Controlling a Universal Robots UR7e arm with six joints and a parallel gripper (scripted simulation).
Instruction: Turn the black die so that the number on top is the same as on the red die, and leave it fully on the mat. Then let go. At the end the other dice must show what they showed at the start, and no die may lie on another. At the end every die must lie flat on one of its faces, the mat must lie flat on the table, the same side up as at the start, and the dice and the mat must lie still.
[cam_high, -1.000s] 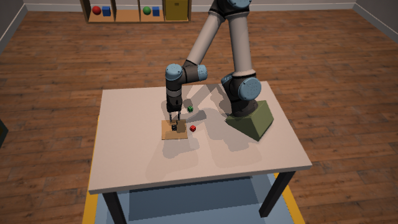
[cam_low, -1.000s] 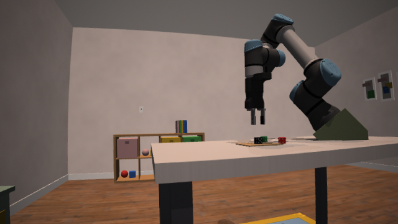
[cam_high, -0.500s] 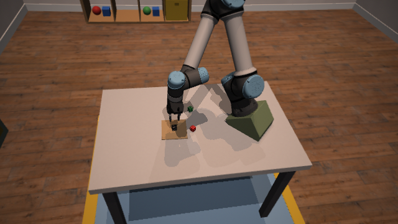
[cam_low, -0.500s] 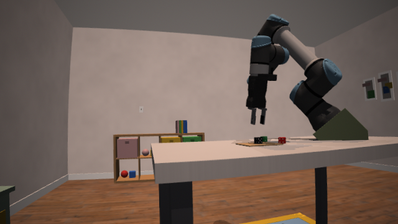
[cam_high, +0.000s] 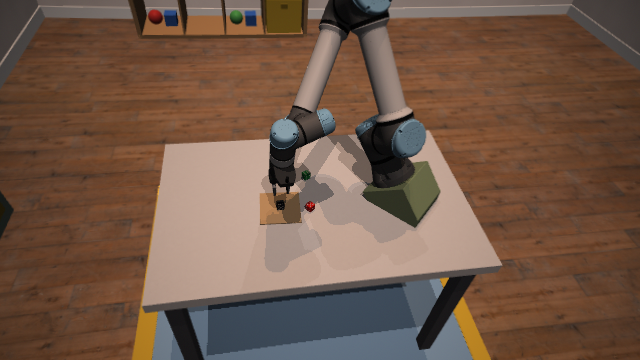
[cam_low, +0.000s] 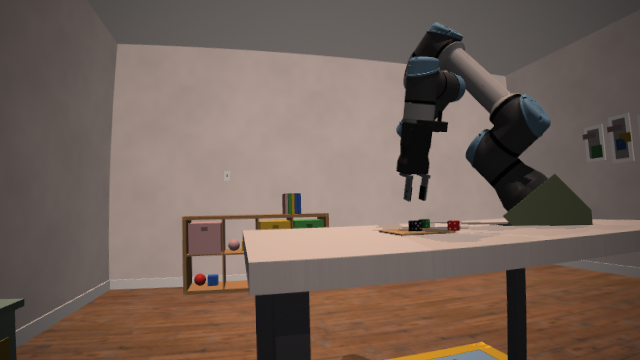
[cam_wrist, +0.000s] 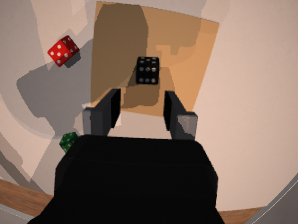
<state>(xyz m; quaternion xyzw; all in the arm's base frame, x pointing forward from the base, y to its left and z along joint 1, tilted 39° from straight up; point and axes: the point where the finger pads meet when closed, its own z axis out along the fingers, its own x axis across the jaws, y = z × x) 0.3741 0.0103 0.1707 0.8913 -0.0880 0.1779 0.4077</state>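
My hand is 8 cm above the black die. Round my hand: red die: 9 cm below, 9 cm behind, 4 cm to the left; then green die: 15 cm behind, 10 cm to the right, 9 cm below; then tan mat: 10 cm below.
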